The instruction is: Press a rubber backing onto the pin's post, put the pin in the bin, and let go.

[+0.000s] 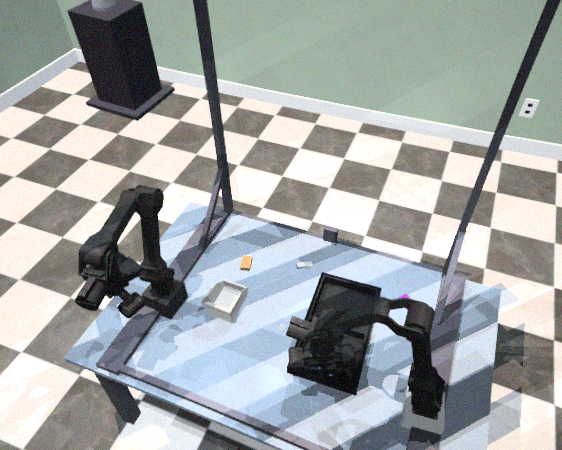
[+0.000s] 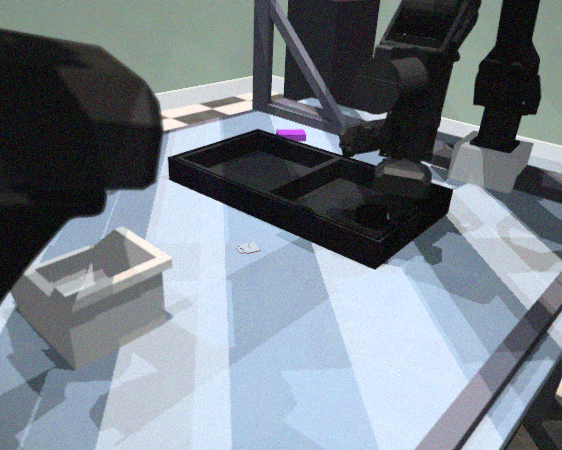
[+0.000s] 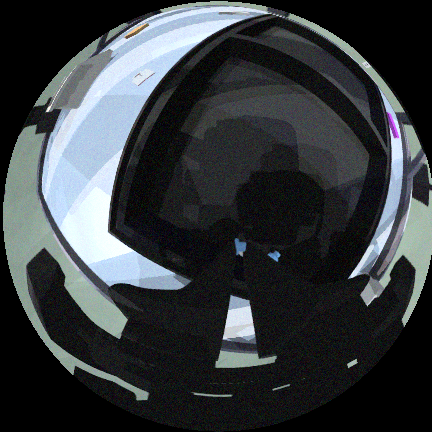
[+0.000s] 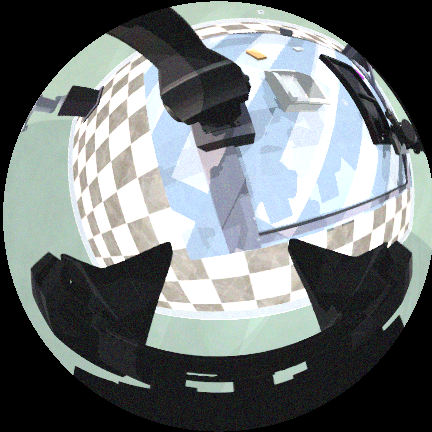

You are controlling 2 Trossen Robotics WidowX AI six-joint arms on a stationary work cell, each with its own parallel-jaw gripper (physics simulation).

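Places are measured from the left arm's base along level axes (x left, y back, z up), in centimetres.
Where they show: left gripper, between the fingertips: (image 1: 319,370) (image 3: 238,247) (image 4: 382,135); right gripper, between the fingertips: (image 1: 118,302) (image 4: 232,247); left arm's base, origin of its link: (image 1: 425,404) (image 2: 494,143); right arm's base, origin of its link: (image 1: 163,288) (image 4: 217,113).
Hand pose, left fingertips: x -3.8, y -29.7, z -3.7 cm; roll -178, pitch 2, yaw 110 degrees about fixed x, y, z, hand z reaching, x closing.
Note:
Each offset is from my left fingertips to the centre of the thing. "spot": to the spot under its first point.
My left gripper (image 1: 317,353) (image 2: 387,217) (image 3: 238,247) is low inside the near compartment of the black two-part tray {dx -15.7, dy +2.4, dz -0.2 cm} (image 1: 351,280) (image 2: 257,201) (image 3: 160,132). It is shut on a small blue thing {dx -0.4, dy -0.1, dz +0.6 cm} (image 3: 240,245), which I take for the pin. A round dark shape {spot: dx -3.5, dy +1.9, dz -1.6 cm} (image 3: 278,205) (image 2: 370,214) lies on the tray floor just beyond the fingertips; I cannot tell whether it is a backing. The pale open bin {dx -16.1, dy -35.3, dz +1.3 cm} (image 1: 212,294) (image 2: 151,263) (image 4: 278,86) stands left of the tray. My right gripper (image 1: 105,301) (image 4: 232,247) is open and empty, off the table's left edge.
An orange block {dx -34.6, dy -34.7, dz -1.4 cm} (image 1: 246,262) (image 4: 256,54) and a small white block {dx -39.3, dy -13.9, dz -1.6 cm} (image 1: 304,264) lie at the back. A purple block {dx -32.3, dy +23.1, dz -1.4 cm} (image 1: 403,296) (image 2: 291,134) lies behind the tray. A small white scrap {dx -12.4, dy -15.2, dz -1.6 cm} (image 1: 281,327) (image 2: 248,246) lies between bin and tray. Frame posts (image 1: 212,112) rise at the table's sides.

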